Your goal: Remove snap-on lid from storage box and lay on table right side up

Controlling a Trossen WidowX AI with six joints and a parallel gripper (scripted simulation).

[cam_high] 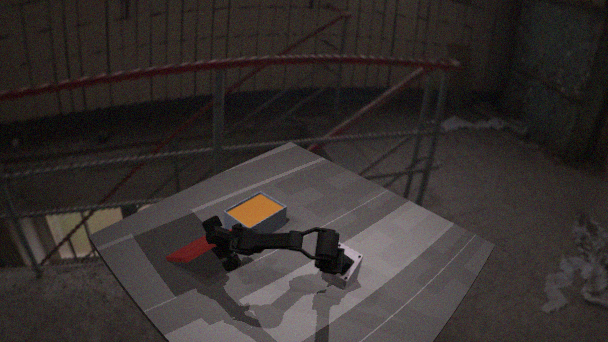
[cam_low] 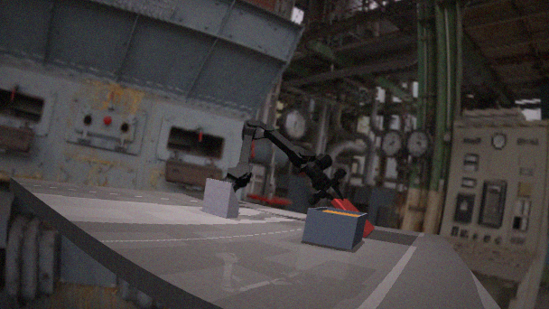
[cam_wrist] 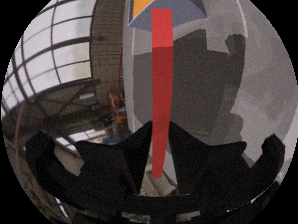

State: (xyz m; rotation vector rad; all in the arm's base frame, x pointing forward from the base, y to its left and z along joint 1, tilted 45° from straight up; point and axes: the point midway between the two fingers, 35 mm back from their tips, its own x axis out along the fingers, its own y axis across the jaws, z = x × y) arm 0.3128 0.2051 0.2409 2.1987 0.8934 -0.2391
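The red lid lies 7 cm ahead of my gripper tip, 1 cm to the left of it and 5 cm below it. Also, from my gripper tip: storage box 9 cm ahead, 28 cm to the right, 6 cm below.
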